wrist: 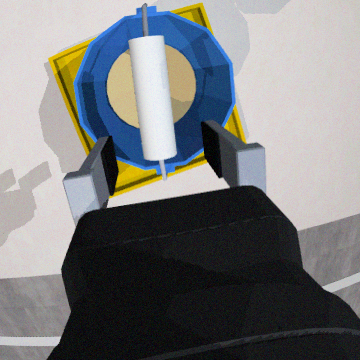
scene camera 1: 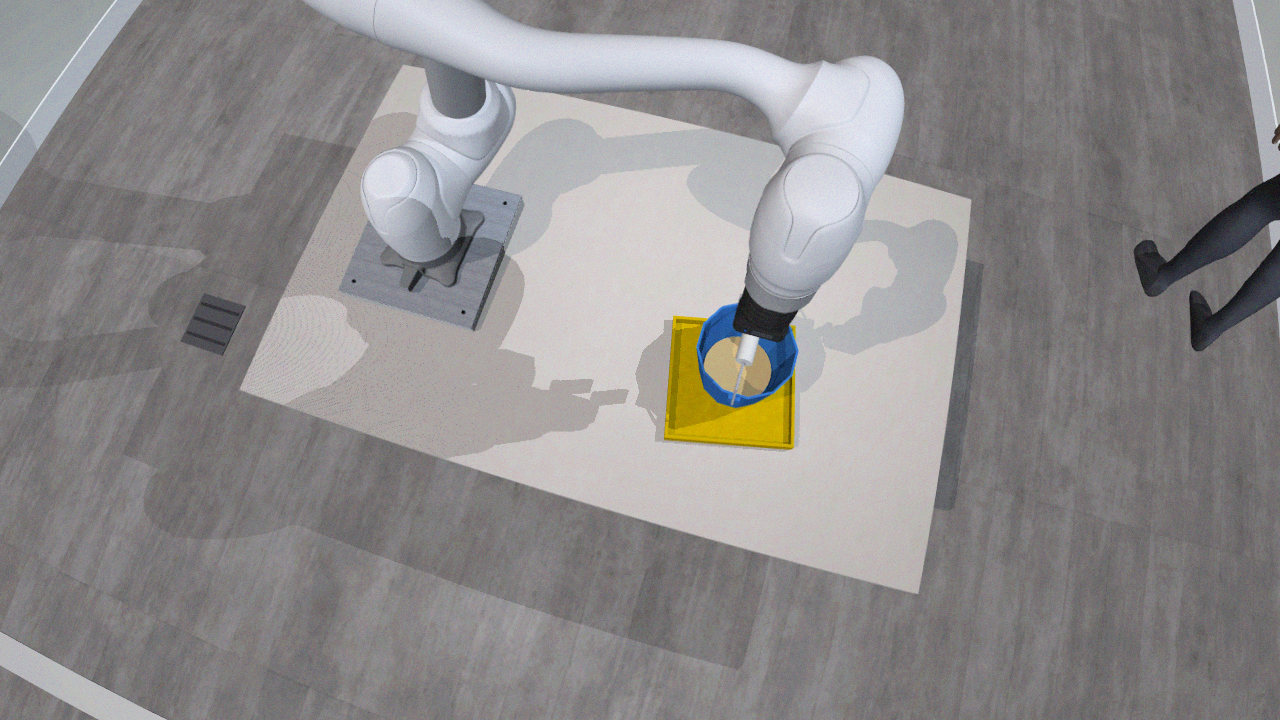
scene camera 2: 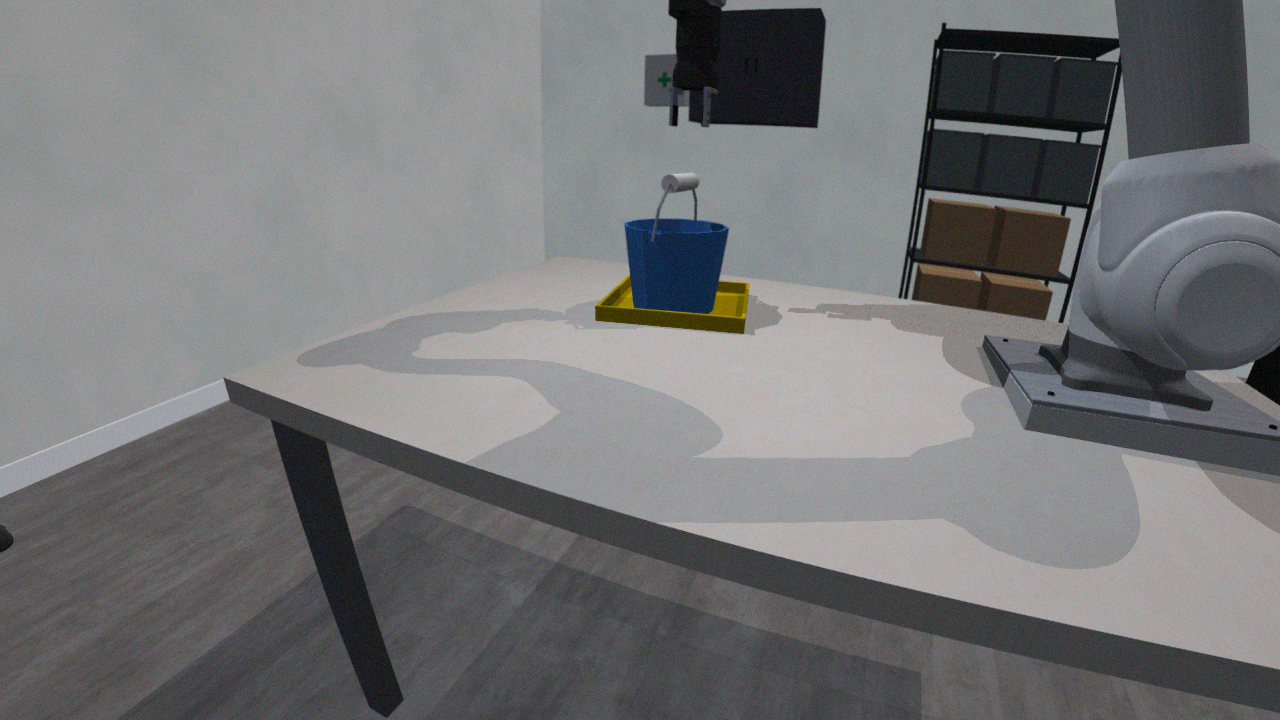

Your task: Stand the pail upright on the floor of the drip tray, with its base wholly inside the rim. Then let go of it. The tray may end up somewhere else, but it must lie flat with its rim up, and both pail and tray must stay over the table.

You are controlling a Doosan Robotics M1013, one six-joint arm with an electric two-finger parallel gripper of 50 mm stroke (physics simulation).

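Where they show: gripper, fingertip midpoint: (wrist: 158, 146) (scene camera 2: 689, 126); arm's base, link origin: (scene camera 1: 433, 239) (scene camera 2: 1115, 378).
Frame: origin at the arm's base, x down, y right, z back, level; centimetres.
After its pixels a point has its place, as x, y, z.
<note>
The blue pail (scene camera 1: 707, 367) @[0.3, 7.7, -65.0] (scene camera 2: 675, 268) @[-6.1, -1.8, -67.3] (wrist: 215, 90) @[-7.1, 6.8, -78.8] stands upright inside the yellow drip tray (scene camera 1: 729, 429) @[3.2, 17.6, -73.1] (scene camera 2: 666, 319) @[2.2, -4.0, -67.5] (wrist: 59, 75) @[1.8, 2.4, -56.4], toward one side of it. Its base looks to be inside the rim, though the near rim hides its lowest edge in scene camera 2. A tan disc shows inside the pail. Its wire handle stands up with a white grip (scene camera 1: 746, 349) @[-21.1, 9.4, -70.0] (scene camera 2: 680, 182) @[-19.9, 1.7, -68.5] (wrist: 153, 97) @[-21.1, 5.8, -70.1] on top. The tray lies flat on the table, rim up. My gripper (scene camera 2: 690, 123) @[-29.2, 7.9, -69.9] (wrist: 158, 146) @[-29.2, 7.9, -69.9] is open and empty, well above the white grip and apart from it.
The pale table (scene camera 1: 581, 286) @[3.5, -1.5, -34.1] (scene camera 2: 805, 394) @[3.5, -19.3, -41.1] carries the tray and the arm's grey base plate (scene camera 1: 478, 300) @[1.0, 9.6, -15.3] (scene camera 2: 1083, 416) @[0.5, -15.9, -8.2]. The tray is apart from the table's edges. The arm passes over the table's back part in scene camera 1. A shelf rack (scene camera 2: 1024, 40) stands beyond the table.
</note>
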